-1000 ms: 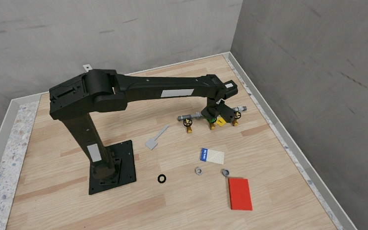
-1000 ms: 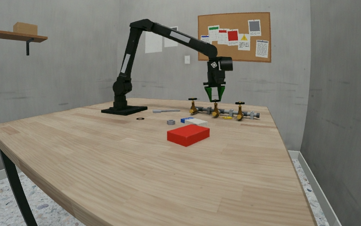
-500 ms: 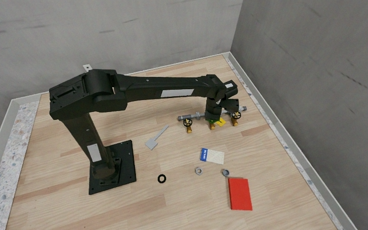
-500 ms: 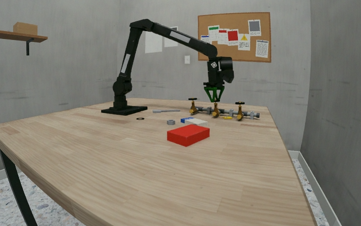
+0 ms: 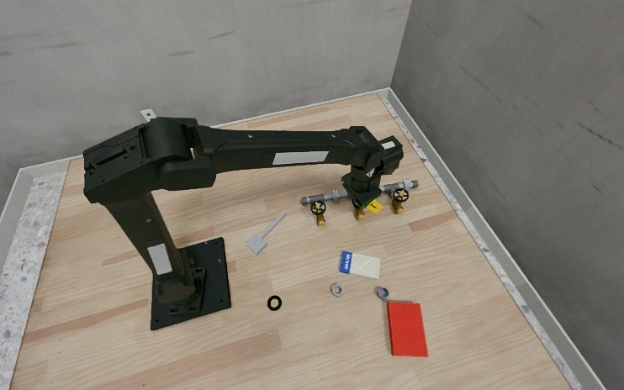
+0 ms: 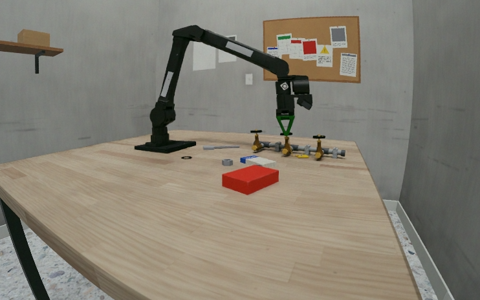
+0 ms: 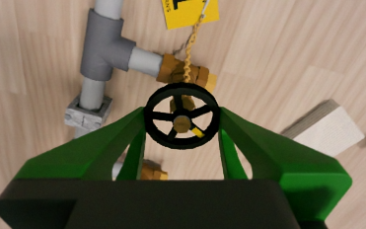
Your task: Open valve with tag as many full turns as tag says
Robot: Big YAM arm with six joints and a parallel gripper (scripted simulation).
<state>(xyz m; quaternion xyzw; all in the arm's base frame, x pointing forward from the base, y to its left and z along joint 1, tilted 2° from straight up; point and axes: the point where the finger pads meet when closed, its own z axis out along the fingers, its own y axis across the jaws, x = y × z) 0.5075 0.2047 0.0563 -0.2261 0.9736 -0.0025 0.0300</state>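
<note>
Right now my hand is 80 mm above the yellow tag, 70 mm short of it and 10 mm to the right of it. The rest, counted from my hand: grey scraper: 300 mm behind, 80 mm below, 50 mm to the right; then white card: 170 mm to the right, 80 mm below, 20 mm behind; then red block: 340 mm to the right, 70 mm below, 70 mm ahead.
</note>
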